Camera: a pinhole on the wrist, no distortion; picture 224 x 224 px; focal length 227.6 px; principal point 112.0 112.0 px. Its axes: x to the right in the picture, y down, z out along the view. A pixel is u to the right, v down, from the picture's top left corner.
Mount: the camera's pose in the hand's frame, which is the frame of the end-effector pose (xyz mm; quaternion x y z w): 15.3 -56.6 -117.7 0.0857 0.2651 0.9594 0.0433
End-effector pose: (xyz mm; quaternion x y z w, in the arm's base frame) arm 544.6 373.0 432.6 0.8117 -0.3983 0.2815 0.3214
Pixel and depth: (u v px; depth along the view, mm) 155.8 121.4 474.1
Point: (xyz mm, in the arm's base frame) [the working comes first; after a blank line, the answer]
In the camera's frame: 91.2 19.6 474.1

467.7 54.6 300.7
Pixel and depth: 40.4 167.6 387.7
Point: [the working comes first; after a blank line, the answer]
In the camera's frame: -122.0 94.7 387.7

666.2 78.3 437.0
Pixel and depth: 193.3 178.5 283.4
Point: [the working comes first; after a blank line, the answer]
In the camera's frame: 101.2 82.8 283.4

539.8 242.4 303.0
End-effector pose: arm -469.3 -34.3 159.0 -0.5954 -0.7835 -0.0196 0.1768
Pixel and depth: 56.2 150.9 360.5
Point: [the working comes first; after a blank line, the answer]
In the camera's frame: -88.4 61.6 360.5

-503.4 187.8 5.4
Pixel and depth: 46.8 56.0 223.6
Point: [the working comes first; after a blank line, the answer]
In the camera's frame: -64.1 -55.0 223.6

-417.1 114.3 147.1
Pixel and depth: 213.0 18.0 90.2
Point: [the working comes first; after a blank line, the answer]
In the camera's frame: 40.0 -37.3 90.2

-429.9 -45.4 204.3
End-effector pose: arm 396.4 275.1 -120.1 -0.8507 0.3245 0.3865 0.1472
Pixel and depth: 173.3 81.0 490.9
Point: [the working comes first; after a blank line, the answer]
In the camera's frame: 132.2 -66.9 490.9

53.0 228.1 -290.0
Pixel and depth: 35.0 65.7 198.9
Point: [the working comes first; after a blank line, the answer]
In the camera's frame: -67.3 -40.5 198.9

398.2 180.9 -223.7
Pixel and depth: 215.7 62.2 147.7
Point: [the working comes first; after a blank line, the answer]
In the camera's frame: 67.3 -32.3 147.7

349.9 244.5 -103.6
